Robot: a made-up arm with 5 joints. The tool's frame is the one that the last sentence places.
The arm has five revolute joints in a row. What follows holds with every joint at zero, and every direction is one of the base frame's. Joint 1 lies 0.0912 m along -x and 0.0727 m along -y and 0.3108 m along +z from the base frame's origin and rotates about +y. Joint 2 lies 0.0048 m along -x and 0.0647 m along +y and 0.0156 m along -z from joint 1 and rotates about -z. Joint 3 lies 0.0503 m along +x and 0.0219 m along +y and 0.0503 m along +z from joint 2 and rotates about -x. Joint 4 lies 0.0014 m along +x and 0.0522 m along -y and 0.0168 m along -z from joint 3 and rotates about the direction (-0.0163, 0.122, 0.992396). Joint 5 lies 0.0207 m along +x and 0.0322 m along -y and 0.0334 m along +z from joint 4 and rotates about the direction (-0.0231, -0.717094, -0.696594). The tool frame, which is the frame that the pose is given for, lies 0.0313 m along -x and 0.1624 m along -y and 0.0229 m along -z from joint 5; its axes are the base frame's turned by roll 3.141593, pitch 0 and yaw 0 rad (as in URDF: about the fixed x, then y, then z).
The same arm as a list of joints. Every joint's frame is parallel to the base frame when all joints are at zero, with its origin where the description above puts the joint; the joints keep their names.
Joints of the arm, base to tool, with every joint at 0 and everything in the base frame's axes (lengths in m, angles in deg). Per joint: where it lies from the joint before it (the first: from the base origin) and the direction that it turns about. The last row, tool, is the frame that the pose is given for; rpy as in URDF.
joint 1: axis 0 1 0 offset -0.0912 -0.0727 0.3108
joint 2: axis 0 0 -1 offset -0.0048 0.0647 -0.0156
joint 3: axis -1 0 0 offset 0.0503 0.0219 0.0503
joint 4: axis -0.0163 0.122 0.992396 offset 0.0014 -0.0522 -0.0168
joint 5: axis -0.0231 -0.717094 -0.696594 offset 0.0207 -0.0322 0.0334
tool: offset -0.0313 -0.1624 -0.0229 rpy -180.00 0.00 0.00

